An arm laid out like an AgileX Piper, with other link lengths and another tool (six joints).
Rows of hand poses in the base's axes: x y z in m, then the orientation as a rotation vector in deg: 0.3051, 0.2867, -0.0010, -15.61, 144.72, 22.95; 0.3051, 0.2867, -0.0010, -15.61, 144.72, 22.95; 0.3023, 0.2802, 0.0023, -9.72, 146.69, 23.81; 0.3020, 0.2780, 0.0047, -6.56, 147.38, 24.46; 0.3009, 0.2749, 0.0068, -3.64, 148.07, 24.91; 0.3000, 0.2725, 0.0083, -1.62, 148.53, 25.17; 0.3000, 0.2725, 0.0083, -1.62, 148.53, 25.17; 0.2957, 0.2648, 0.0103, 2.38, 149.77, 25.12; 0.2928, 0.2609, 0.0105, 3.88, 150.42, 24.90; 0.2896, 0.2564, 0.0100, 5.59, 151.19, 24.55; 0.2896, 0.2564, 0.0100, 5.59, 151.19, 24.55; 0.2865, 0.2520, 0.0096, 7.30, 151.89, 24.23; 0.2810, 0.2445, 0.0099, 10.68, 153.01, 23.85; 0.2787, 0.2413, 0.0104, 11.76, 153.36, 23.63; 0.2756, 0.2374, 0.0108, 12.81, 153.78, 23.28; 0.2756, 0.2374, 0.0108, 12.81, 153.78, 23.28; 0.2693, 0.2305, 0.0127, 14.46, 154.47, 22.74
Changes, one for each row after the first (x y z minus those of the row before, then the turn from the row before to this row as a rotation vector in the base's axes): 0.0000, 0.0000, 0.0000, 0.00, 0.00, 0.00; -0.0028, -0.0065, 0.0033, 1.48, 2.35, -3.89; -0.0003, -0.0022, 0.0024, 0.97, 1.01, -2.04; -0.0011, -0.0031, 0.0021, 0.78, 1.01, -1.90; -0.0009, -0.0024, 0.0015, 0.50, 0.70, -1.31; 0.0000, 0.0000, 0.0000, 0.00, 0.00, 0.00; -0.0043, -0.0077, 0.0020, 0.55, 1.69, -2.64; -0.0029, -0.0039, 0.0002, 0.04, 0.81, -0.99; -0.0032, -0.0045, -0.0005, -0.02, 0.95, -1.14; 0.0000, 0.0000, 0.0000, 0.00, 0.00, 0.00; -0.0031, -0.0044, -0.0004, 0.01, 0.90, -1.13; -0.0055, -0.0075, 0.0003, 0.21, 1.59, -2.20; -0.0023, -0.0032, 0.0005, 0.00, 0.51, -0.71; -0.0031, -0.0039, 0.0004, -0.10, 0.57, -0.70; 0.0000, 0.0000, 0.0000, 0.00, 0.00, 0.00; -0.0063, -0.0069, 0.0019, -0.15, 0.93, -1.08
